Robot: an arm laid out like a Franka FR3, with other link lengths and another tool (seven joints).
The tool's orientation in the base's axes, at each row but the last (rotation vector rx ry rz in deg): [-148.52 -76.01 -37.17]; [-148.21 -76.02 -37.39]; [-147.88 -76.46 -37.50]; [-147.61 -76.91 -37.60]
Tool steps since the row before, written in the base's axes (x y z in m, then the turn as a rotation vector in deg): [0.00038 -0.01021 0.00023 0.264 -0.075 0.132]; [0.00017 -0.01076 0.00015 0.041 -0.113 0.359]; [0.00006 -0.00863 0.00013 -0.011 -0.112 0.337]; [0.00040 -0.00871 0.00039 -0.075 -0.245 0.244]
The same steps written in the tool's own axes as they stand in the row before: [-0.00719 0.00639 -0.00345 0.139 0.264 -0.062]; [-0.00773 0.00652 -0.00367 0.100 0.119 -0.345]; [-0.00626 0.00513 -0.00300 0.064 0.075 -0.341]; [-0.00606 0.00543 -0.00317 -0.108 0.096 -0.323]
